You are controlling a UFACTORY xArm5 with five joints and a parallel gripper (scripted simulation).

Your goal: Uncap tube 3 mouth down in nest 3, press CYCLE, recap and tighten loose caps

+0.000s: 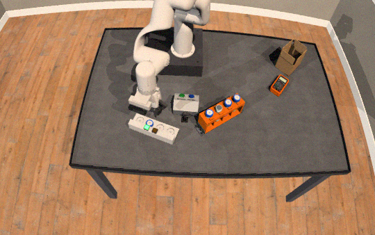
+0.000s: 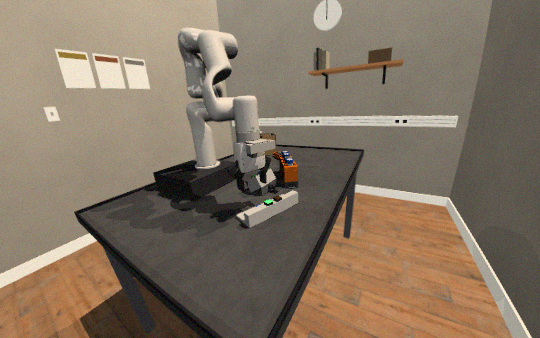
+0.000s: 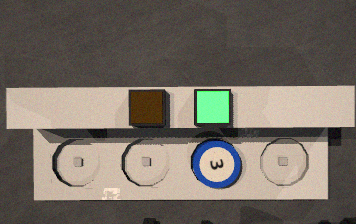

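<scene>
The cap 3 is 9 cm below my hand and 3 cm ahead of it. Also, from my hand: blue key 18 cm to the left, 10 cm behind, 4 cm below; grey key housing 16 cm to the left, 9 cm behind, 5 cm below; green key 14 cm to the left, 11 cm behind, 4 cm below.
</scene>
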